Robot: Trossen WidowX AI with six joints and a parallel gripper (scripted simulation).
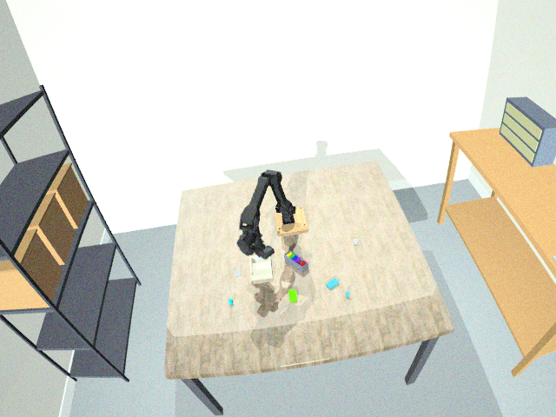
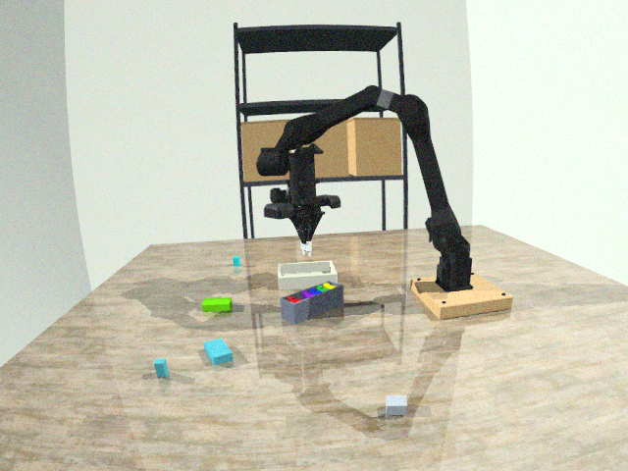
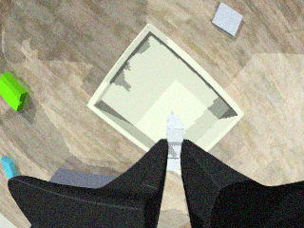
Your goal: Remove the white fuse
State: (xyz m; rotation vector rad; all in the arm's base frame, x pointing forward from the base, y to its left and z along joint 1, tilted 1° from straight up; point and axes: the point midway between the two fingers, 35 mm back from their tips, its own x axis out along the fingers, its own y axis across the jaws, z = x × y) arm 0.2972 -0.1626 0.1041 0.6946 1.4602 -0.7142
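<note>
My gripper tip is now 10 mm above the white fuse. Round my gripper tip: red fuse 200 mm to the left, 70 mm below, 30 mm ahead; then grey cube 490 mm to the left, 90 mm below, 80 mm behind; then white tray 90 mm below.
</note>
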